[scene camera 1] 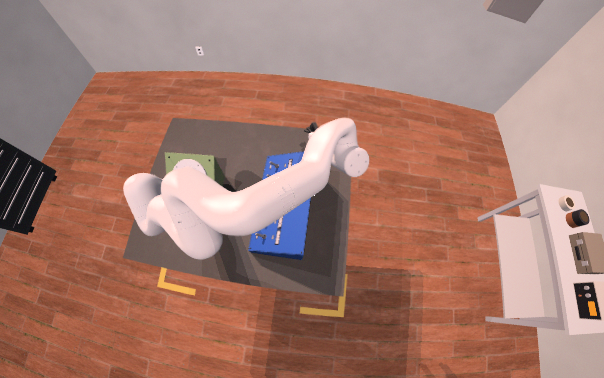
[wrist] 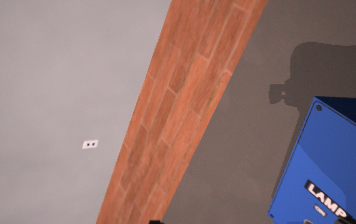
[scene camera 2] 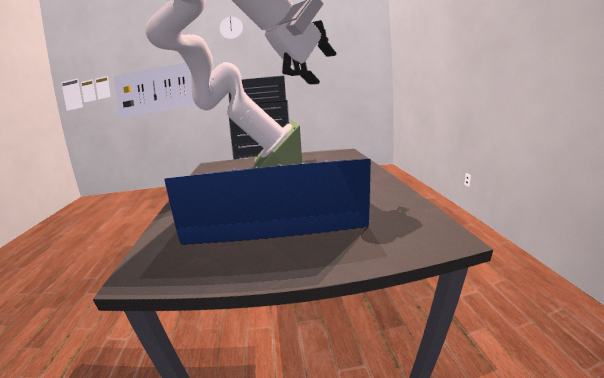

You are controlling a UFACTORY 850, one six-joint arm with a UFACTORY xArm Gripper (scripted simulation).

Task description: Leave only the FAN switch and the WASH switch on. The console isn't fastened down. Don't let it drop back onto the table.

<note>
I see my gripper and a blue switch console.
</note>
